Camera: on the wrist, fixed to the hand. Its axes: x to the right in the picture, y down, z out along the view.
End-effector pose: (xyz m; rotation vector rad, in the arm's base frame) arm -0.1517 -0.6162 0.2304 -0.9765 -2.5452 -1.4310
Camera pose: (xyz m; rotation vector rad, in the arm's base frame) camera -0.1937 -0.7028 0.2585 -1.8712 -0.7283 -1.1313
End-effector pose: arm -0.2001 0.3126 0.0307 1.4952 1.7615 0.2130
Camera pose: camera -0.2876 0.3366 0.0734 2.3148 0.3085 1.3930
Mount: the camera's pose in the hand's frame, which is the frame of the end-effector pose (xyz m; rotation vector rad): 0.0004 -0.0340 -0.0943 -0.2922 0.2773 1.5538
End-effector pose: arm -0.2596 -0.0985 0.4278 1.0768 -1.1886 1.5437
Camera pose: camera -0.2379 -0.0010 0.4199 0.5216 2.0652 -2.2829
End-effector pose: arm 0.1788 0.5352 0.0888 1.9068 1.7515 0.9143
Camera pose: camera 0.0891 0.5271 0.1328 -2.5202 0.1727 -1.5865
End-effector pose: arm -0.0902 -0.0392 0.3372 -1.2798 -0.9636 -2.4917
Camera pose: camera -0.1675 -0.0713 0.2821 -0.9900 0.4472 -1.4103
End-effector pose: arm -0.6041 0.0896 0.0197 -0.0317 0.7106 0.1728
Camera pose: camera -0.6590 0.0479 -0.0531 0.2333 0.8472 1.7846
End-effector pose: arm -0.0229 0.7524 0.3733 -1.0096 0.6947 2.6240
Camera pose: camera 0.0431 0.7332 0.3003 0.4663 -0.6997 -1.6083
